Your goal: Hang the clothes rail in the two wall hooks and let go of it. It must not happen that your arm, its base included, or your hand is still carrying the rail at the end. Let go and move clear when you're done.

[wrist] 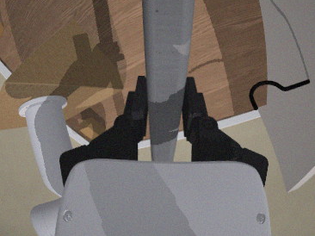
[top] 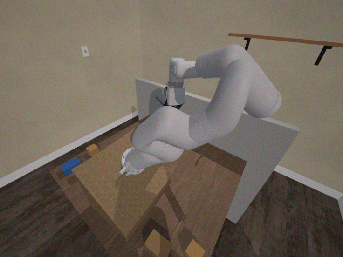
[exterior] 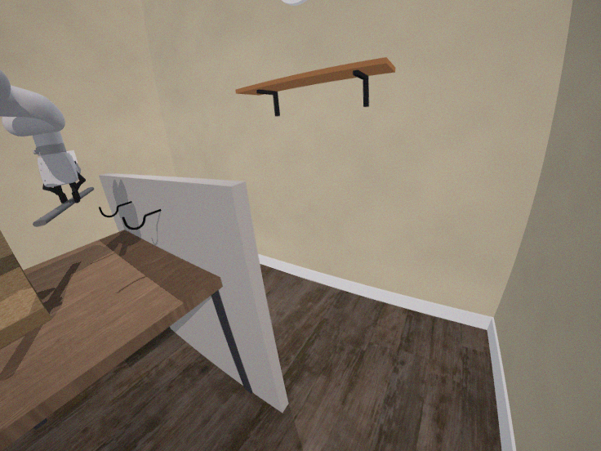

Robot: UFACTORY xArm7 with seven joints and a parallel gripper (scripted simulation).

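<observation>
Now: the grey clothes rail 10 mm below my hand. Also, from my hand: white wall panel (260 mm ahead, 40 mm to the right, 530 mm below).
</observation>
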